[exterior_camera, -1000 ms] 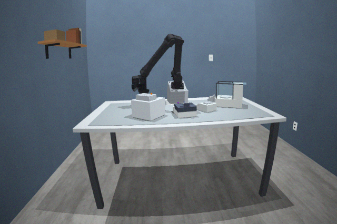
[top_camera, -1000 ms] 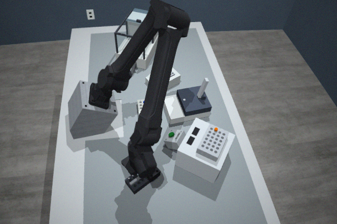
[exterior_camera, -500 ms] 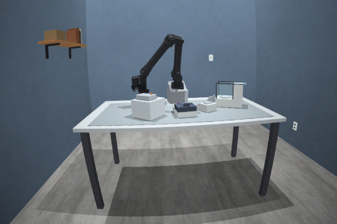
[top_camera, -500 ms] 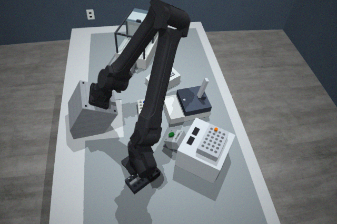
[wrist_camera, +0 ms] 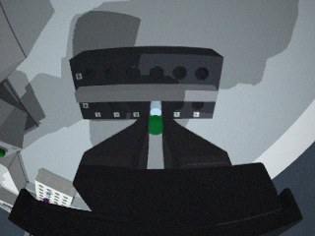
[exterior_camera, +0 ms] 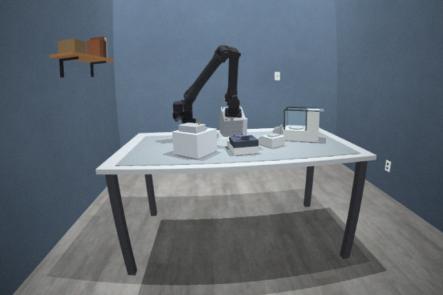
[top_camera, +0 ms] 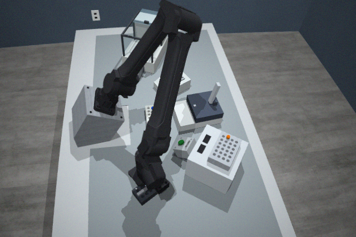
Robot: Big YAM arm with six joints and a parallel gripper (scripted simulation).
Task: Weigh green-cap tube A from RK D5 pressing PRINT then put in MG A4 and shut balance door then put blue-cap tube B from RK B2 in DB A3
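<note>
Now: the black magnet block 2 cm ahead of my hand, 1 cm to the right of it and 4 cm below it. From my hand the other things lie so: white tube rack 5 cm ahead, 33 cm to the left, 5 cm below; dry block DB 14 cm ahead, 53 cm to the left, 3 cm below; tube B 3 cm ahead, 36 cm to the left, 4 cm below.
</note>
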